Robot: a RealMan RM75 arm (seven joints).
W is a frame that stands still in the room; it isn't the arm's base.
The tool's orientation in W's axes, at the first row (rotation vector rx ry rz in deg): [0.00 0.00 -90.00]
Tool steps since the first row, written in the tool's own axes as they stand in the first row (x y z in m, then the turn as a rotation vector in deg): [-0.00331 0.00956 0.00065 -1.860 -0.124 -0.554]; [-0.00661 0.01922 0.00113 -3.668 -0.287 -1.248]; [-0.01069 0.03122 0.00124 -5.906 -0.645 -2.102]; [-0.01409 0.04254 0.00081 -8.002 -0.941 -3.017]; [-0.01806 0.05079 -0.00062 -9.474 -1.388 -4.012]
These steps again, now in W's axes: [0.00956 0.00331 0.00065 -0.124 1.860 -0.554]; [0.01922 0.00661 0.00113 -0.287 3.668 -1.248]; [0.03122 0.01069 0.00124 -0.645 5.906 -2.102]; [0.04254 0.01409 0.00081 -0.941 8.002 -3.017]; [0.05079 0.01806 -0.00062 -1.388 9.474 -4.012]
